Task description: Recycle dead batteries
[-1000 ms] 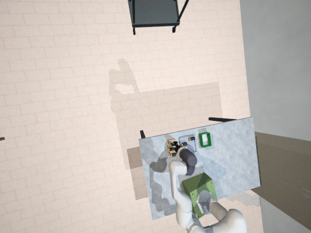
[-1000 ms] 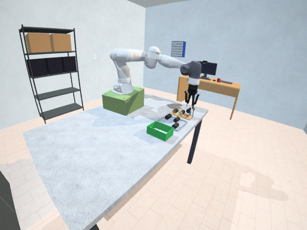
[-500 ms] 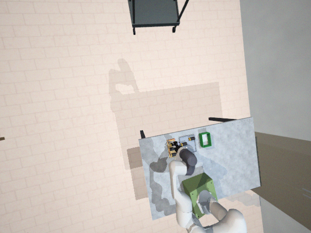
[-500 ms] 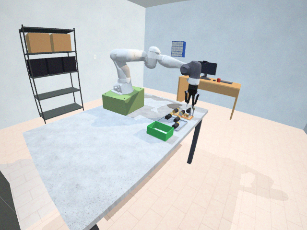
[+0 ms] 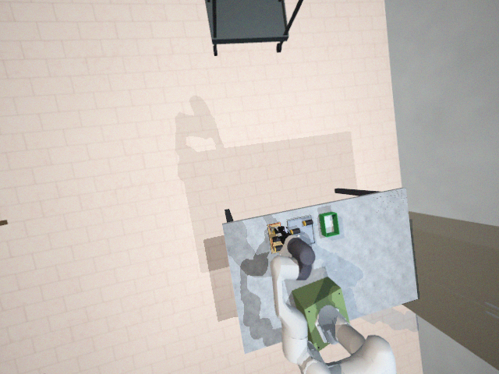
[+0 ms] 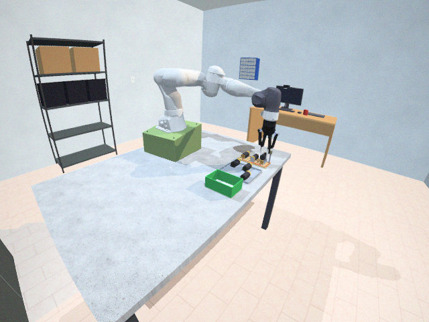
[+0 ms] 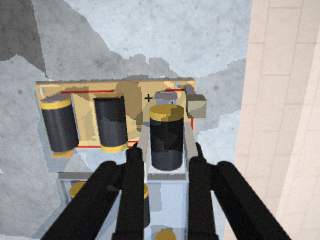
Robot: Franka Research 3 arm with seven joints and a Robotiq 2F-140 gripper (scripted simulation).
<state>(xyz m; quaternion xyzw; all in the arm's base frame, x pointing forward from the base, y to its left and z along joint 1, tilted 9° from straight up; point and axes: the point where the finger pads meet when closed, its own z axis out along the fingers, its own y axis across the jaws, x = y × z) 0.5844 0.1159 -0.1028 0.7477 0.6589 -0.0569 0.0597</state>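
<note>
My hand is 30 mm short of the post, 40 mm to the right of it and 40 mm above it. From my hand the other things lie so: grey tray: 90 mm behind, 170 mm to the right, 80 mm below; green recycling box: 90 mm behind, 380 mm to the right, 70 mm below.
</note>
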